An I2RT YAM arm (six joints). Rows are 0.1 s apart.
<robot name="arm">
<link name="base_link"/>
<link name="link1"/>
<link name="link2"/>
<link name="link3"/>
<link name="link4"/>
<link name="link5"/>
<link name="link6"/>
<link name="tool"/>
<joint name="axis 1" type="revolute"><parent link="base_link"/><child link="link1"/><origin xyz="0 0 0.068" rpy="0 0 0"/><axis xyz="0 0 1"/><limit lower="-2.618" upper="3.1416"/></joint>
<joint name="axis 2" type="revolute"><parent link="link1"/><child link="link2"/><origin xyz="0.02 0.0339 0.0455" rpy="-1.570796 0 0"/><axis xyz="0 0 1"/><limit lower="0" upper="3.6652"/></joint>
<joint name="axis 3" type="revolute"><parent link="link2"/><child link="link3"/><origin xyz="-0.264 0 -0.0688" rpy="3.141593 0 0"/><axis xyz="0 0 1"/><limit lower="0" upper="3.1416"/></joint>
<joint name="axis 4" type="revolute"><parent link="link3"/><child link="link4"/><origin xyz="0.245 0.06 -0.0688" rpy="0 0 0"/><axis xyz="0 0 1"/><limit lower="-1.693" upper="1.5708"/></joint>
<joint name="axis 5" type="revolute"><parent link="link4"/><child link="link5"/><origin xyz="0.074 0.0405 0.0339" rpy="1.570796 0 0"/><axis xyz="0 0 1"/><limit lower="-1.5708" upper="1.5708"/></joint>
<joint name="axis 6" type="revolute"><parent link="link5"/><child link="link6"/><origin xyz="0.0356 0 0.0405" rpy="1.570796 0 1.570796"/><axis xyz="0 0 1"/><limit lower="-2.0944" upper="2.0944"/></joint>
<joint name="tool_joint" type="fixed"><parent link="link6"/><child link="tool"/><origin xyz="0 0 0" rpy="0 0 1.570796"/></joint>
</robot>
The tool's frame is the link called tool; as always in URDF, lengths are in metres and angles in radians.
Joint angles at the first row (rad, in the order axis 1, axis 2, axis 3, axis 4, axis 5, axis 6):
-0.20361 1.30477 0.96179 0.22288 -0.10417 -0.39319
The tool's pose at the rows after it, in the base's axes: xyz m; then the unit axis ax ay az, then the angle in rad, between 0 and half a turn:
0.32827, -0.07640, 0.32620, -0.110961, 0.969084, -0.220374, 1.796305
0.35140, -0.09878, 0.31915, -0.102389, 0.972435, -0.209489, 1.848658
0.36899, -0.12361, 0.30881, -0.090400, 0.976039, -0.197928, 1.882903
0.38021, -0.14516, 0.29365, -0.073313, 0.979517, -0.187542, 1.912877
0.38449, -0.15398, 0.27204, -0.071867, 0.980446, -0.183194, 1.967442
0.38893, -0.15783, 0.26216, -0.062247, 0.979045, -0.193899, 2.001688
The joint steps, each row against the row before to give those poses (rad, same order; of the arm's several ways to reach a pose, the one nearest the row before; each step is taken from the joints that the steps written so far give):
-0.03351 0.10852 0.09212 -0.02896 0.02406 -0.00408
-0.04826 0.11349 0.09729 -0.04003 -0.03649 -0.00463
-0.05236 0.09947 0.07563 -0.01659 -0.04255 0.00163
-0.04327 0.07908 0.04094 0.00225 -0.02829 0.00854
-0.01610 0.04733 -0.00937 0.00142 -0.00200 -0.01946
-0.00163 0.03054 0.00698 -0.00099 0.03267 -0.00798

